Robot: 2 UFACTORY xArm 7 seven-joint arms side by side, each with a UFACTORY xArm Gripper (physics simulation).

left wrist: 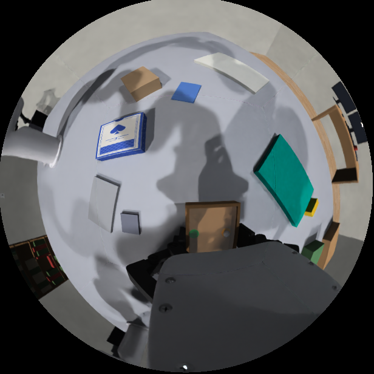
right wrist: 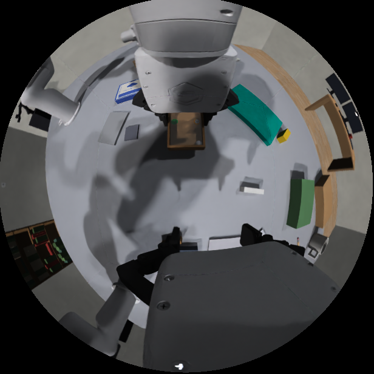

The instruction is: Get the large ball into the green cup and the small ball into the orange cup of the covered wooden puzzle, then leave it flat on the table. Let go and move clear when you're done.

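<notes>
The covered wooden puzzle [left wrist: 212, 220] [right wrist: 186, 135] is a shallow tray with a brown rim, between the fingers of my left gripper [left wrist: 211, 235] [right wrist: 185, 119], which is shut on its two sides and seems to hold it above the table. The green cup [left wrist: 193, 233] [right wrist: 174, 121] is on its left side. A pale ball [left wrist: 227, 233] [right wrist: 197, 121] is at the orange cup on the right; a trace of orange shows beside it. Another pale ball [right wrist: 199, 142] lies in the near right corner in the right wrist view. My right gripper [right wrist: 211, 236] is open and away from the puzzle.
A card box [left wrist: 121, 136], a brown block [left wrist: 142, 83], a teal slab [left wrist: 285, 179] [right wrist: 256, 115] and grey slabs [left wrist: 104, 202] [left wrist: 130, 222] lie around the puzzle. A white block [right wrist: 252, 190] and a green block [right wrist: 301, 203] lie at the right in the right wrist view.
</notes>
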